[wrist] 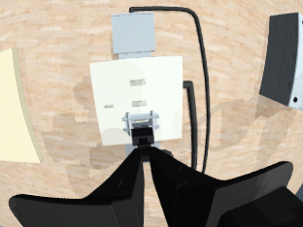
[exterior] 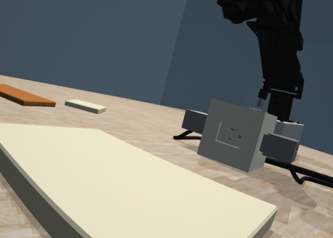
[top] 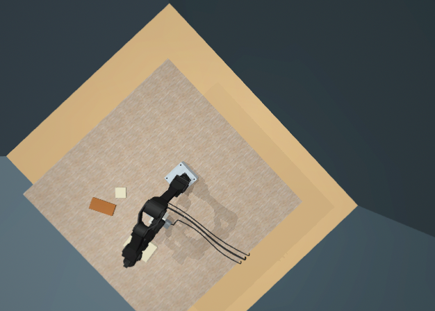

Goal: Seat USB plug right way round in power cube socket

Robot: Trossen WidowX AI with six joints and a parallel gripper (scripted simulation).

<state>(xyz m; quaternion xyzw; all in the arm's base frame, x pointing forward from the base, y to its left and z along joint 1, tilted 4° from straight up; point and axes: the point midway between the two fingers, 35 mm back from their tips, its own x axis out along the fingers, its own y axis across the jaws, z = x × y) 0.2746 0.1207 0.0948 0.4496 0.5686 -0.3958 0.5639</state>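
The dark USB plug lies 20 mm below my gripper tip. Also, from my gripper tip: large cream slab: 230 mm ahead, 60 mm to the left, 110 mm below; orange slab: 270 mm ahead, 300 mm to the right, 120 mm below; small cream tile: 120 mm ahead, 300 mm to the right, 120 mm below.
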